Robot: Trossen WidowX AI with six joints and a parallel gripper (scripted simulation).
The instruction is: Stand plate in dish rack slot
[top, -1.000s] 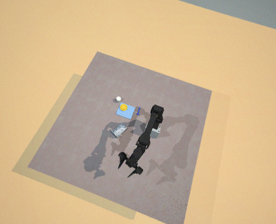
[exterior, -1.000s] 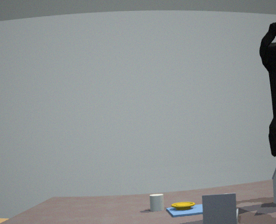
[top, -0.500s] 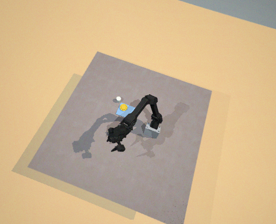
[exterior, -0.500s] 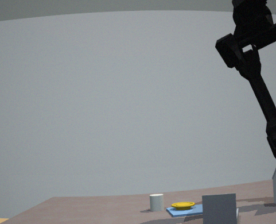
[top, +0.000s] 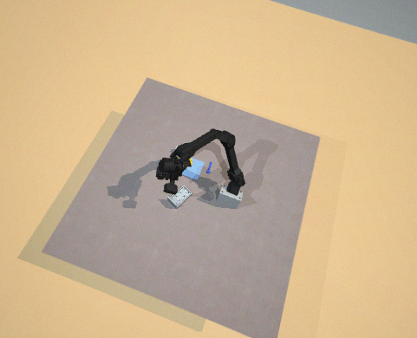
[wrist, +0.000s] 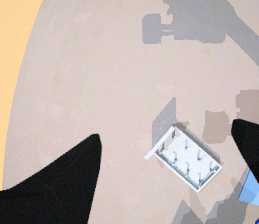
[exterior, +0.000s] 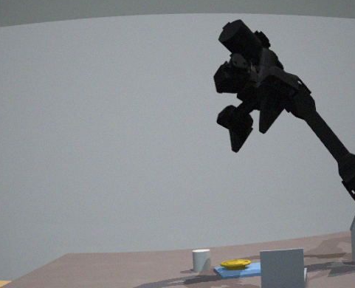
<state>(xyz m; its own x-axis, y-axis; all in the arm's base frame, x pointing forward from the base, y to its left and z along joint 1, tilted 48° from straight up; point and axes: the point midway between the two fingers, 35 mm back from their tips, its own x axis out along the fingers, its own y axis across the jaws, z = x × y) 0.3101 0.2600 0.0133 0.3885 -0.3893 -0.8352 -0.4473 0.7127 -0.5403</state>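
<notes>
Right now the yellow plate is 270 mm to the right of my gripper tip and 250 mm below it. The rest, counted from my gripper tip: white cup: 320 mm to the right, 240 mm below, 80 mm ahead; light blue mat: 260 mm below, 250 mm to the right, 30 mm behind; grey dish rack: 240 mm below, 60 mm behind, 50 mm to the right.
</notes>
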